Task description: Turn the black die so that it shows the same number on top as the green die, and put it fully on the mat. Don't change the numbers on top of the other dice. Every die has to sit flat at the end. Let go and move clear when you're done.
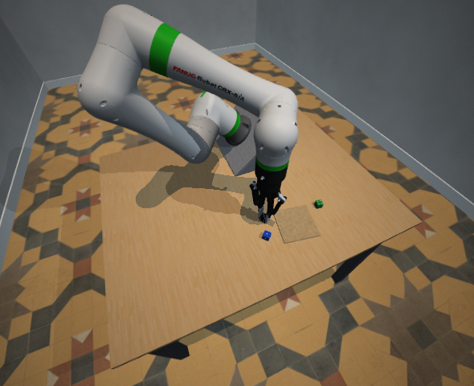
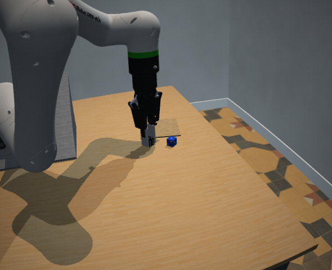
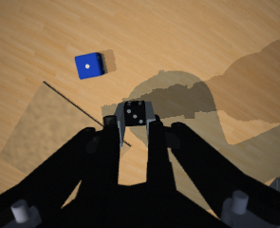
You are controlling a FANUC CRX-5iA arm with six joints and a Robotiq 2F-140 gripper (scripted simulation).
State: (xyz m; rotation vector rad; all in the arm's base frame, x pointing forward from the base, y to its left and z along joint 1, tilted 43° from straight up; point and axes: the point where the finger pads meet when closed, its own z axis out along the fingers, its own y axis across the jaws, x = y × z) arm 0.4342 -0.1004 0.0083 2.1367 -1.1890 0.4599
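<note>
Now: hand 100 mm to the right of the tan mat, 60 mm short of it and 30 mm above it. The rest, counted from my hand: black die 20 mm below; green die 230 mm to the left, 30 mm ahead, 20 mm below; blue die 70 mm ahead, 30 mm to the right, 20 mm below.
</note>
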